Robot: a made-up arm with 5 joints. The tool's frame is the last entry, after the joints. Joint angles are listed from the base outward.
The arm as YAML. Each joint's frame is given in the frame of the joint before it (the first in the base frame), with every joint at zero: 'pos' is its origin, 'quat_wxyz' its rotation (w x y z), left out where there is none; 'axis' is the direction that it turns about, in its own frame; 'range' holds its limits. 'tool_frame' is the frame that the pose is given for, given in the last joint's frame.
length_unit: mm
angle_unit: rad
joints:
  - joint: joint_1
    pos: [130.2, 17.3, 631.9]
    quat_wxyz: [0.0, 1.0, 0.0, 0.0]
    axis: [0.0, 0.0, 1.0]
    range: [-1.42, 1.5]
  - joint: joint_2
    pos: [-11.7, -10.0, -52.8]
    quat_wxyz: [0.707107, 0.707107, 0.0, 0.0]
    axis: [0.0, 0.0, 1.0]
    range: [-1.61, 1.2]
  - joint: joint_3
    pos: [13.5, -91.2, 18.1]
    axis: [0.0, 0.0, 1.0]
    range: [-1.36, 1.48]
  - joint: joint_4
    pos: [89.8, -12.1, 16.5]
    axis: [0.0, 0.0, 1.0]
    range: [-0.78, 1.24]
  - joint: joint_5
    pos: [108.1, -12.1, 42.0]
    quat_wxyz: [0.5, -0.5, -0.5, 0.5]
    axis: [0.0, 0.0, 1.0]
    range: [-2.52, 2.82]
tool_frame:
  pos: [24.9, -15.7, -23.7]
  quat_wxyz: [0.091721, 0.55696, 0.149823, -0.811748]
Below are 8 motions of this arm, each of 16 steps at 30 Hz.
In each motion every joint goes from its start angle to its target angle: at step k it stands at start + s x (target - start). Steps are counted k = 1, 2, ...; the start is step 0. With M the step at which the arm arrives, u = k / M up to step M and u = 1 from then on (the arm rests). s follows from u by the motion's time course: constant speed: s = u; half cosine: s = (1 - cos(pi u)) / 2; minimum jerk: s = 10 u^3 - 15 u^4 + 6 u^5.
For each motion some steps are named. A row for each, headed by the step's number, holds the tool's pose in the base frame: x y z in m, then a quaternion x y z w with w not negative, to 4 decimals.
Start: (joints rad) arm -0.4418 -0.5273 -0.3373 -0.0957 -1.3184
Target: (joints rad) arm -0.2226 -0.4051 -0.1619 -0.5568 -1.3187
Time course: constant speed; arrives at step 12
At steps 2, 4, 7, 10, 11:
2: 0.1435 0.1477 0.9663 0.5649 -0.4101 0.2323 0.6773
4: 0.1501 0.1479 0.9656 0.5578 -0.4301 0.2249 0.6733
7: 0.1598 0.1474 0.9642 0.5460 -0.4596 0.2141 0.6669
10: 0.1691 0.1462 0.9620 0.5328 -0.4886 0.2038 0.6602
11: 0.1721 0.1456 0.9612 0.5281 -0.4981 0.2004 0.6579

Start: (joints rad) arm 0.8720 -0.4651 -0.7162 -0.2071 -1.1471
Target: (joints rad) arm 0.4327 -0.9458 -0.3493 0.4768 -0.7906
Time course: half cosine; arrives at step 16
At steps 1, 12, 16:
1: 0.2125 0.0992 0.9923 0.0573 -0.7732 -0.1312 0.6178
12: 0.2005 0.1107 0.9509 0.1215 -0.5964 -0.1908 0.7702
16: 0.1976 0.1132 0.9388 0.1229 -0.5589 -0.1886 0.7981

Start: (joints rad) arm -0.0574 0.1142 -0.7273 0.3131 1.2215
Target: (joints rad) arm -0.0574 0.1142 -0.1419 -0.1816 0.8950
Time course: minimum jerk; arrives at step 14
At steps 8, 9, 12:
8: 0.3533 0.1040 0.8248 -0.6134 -0.2862 -0.0026 0.7361
9: 0.3557 0.1052 0.8168 -0.5980 -0.2840 -0.0005 0.7495
12: 0.3589 0.1074 0.8019 -0.5692 -0.2795 0.0028 0.7732

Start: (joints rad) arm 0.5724 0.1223 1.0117 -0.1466 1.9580
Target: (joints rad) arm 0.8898 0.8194 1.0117 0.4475 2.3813
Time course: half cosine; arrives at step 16
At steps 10, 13, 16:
10: 0.1949 0.0334 0.5315 -0.3515 0.3037 0.6889 0.5564
13: 0.1713 0.0582 0.5319 -0.2265 0.2608 0.7511 0.5626
16: 0.1638 0.0681 0.5345 -0.1791 0.2385 0.7691 0.5653

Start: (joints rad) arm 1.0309 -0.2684 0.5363 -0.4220 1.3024
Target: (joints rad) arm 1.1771 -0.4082 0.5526 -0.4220 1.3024
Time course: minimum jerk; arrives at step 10
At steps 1, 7, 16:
1: 0.2893 -0.1189 0.7750 -0.7399 0.1676 -0.3037 0.5764
7: 0.2671 -0.1266 0.7957 -0.7465 0.1845 -0.3626 0.5266
16: 0.2626 -0.1275 0.7997 -0.7476 0.1879 -0.3735 0.5160

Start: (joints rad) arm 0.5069 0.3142 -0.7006 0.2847 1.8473
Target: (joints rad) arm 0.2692 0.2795 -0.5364 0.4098 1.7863
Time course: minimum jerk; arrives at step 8
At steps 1, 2, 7, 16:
1: 0.3676 -0.0467 0.8288 -0.8926 0.0609 -0.0359 0.4453
2: 0.3694 -0.0420 0.8249 -0.8900 0.0555 -0.0231 0.4519
7: 0.3780 0.0091 0.7859 -0.8574 0.0074 0.1110 0.5026
16: 0.3780 0.0101 0.7851 -0.8567 0.0067 0.1135 0.5032

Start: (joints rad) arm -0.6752 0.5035 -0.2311 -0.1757 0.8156
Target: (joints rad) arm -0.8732 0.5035 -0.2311 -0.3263 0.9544
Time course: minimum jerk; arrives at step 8
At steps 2, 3, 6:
2: 0.2823 0.2470 0.7186 -0.4615 -0.3249 0.3345 0.7547
3: 0.2753 0.2519 0.7222 -0.4619 -0.3461 0.3399 0.7425
6: 0.2483 0.2676 0.7354 -0.4581 -0.4214 0.3540 0.6980

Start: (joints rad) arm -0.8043 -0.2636 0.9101 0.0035 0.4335
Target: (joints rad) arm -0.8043 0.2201 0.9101 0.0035 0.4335
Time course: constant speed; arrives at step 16
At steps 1, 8, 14, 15, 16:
1: 0.1689 0.1878 0.6336 -0.3761 -0.0199 0.4732 0.7964
8: 0.1589 0.1775 0.6008 -0.3999 0.0745 0.4996 0.7648
14: 0.1468 0.1648 0.5757 -0.4168 0.1548 0.5179 0.7308
15: 0.1444 0.1624 0.5718 -0.4193 0.1681 0.5205 0.7246
16: 0.1420 0.1599 0.5680 -0.4217 0.1814 0.5230 0.7182

